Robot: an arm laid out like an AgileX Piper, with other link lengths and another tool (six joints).
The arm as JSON. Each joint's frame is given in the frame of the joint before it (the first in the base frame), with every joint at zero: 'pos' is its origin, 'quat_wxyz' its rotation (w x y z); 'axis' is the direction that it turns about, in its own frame. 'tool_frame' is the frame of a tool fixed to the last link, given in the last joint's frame.
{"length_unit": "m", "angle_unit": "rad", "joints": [
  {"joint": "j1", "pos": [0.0, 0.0, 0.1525], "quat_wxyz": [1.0, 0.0, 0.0, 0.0], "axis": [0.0, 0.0, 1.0]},
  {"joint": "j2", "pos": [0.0, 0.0, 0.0], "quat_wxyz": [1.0, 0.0, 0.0, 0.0], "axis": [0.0, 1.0, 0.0]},
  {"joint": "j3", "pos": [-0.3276, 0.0, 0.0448], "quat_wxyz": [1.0, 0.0, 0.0, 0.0], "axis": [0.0, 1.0, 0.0]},
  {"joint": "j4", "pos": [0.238, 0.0, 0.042], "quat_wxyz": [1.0, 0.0, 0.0, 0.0], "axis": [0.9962, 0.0, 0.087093]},
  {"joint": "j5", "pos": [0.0, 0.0, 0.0], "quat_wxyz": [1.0, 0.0, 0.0, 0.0], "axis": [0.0, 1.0, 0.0]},
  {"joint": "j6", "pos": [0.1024, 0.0, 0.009], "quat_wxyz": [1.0, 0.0, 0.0, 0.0], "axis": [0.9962, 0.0, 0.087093]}
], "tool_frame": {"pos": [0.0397, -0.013, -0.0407], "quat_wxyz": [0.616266, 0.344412, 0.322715, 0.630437]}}
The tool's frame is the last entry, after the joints.
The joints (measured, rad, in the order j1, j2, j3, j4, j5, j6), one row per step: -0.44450 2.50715 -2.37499 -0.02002 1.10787 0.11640; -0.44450 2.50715 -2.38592 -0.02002 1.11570 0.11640; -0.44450 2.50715 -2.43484 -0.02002 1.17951 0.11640; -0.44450 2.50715 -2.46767 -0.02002 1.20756 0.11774; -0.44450 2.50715 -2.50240 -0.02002 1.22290 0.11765; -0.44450 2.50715 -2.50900 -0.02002 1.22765 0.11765; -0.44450 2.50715 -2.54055 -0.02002 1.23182 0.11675; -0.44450 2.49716 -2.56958 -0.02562 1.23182 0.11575; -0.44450 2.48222 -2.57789 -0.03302 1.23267 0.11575; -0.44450 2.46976 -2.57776 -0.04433 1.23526 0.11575; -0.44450 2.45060 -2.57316 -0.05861 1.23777 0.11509; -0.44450 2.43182 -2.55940 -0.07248 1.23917 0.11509; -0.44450 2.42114 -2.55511 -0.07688 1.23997 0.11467; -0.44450 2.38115 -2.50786 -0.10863 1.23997 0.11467; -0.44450 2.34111 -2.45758 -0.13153 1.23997 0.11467; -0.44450 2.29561 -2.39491 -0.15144 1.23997 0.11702; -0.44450 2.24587 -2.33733 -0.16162 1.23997 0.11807; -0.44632 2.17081 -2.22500 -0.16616 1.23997 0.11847; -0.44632 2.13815 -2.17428 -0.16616 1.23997 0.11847
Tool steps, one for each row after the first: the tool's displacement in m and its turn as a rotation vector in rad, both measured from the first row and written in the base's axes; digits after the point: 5 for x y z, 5 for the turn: 0.00029 -0.00014 0.00269 -0.00134 -0.00280 -0.00016; -0.00251 0.00117 0.01426 0.00504 0.01064 -0.00143; -0.00272 0.00133 0.02220 0.00348 0.00606 -0.00322; -0.00134 0.00067 0.03079 -0.00484 -0.01146 -0.00344; -0.00135 0.00067 0.03239 -0.00563 -0.01313 -0.00353; 0.00090 -0.00044 0.04040 -0.01769 -0.03770 -0.00279; 0.00223 -0.00203 0.05348 -0.03983 -0.07036 -0.00256; 0.00114 -0.00271 0.06393 -0.05606 -0.08744 -0.00362; -0.00095 -0.00353 0.07080 -0.07035 -0.09144 -0.00533; -0.00423 -0.00430 0.08019 -0.08852 -0.09611 -0.00710; -0.00800 -0.00474 0.08695 -0.10244 -0.09348 -0.00933; -0.00975 -0.00463 0.09165 -0.10891 -0.09657 -0.00984; -0.01909 -0.00527 0.10128 -0.13416 -0.07646 -0.01440; -0.02844 -0.00447 0.10973 -0.15027 -0.05742 -0.01726; -0.03948 -0.00225 0.11738 -0.15994 -0.03399 -0.02112; -0.05063 0.00150 0.12783 -0.16537 -0.02283 -0.02289; -0.07012 0.00911 0.13563 -0.15362 0.01289 -0.02298; -0.07889 0.01331 0.13811 -0.14601 0.02923 -0.02167
